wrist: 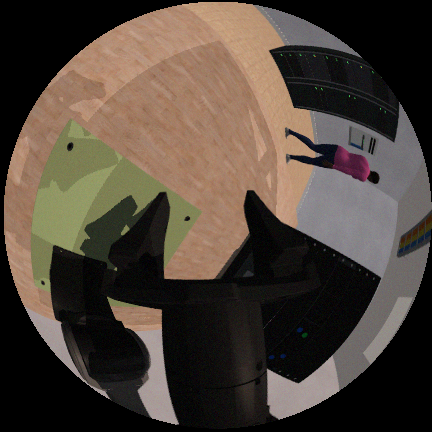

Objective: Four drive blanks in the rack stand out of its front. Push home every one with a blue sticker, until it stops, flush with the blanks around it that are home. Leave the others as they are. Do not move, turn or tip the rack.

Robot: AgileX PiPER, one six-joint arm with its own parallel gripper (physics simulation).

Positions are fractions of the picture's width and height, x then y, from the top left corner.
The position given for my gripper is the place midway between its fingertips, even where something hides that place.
In view: my gripper (0.48,0.46) and a black rack (0.71,0.76).
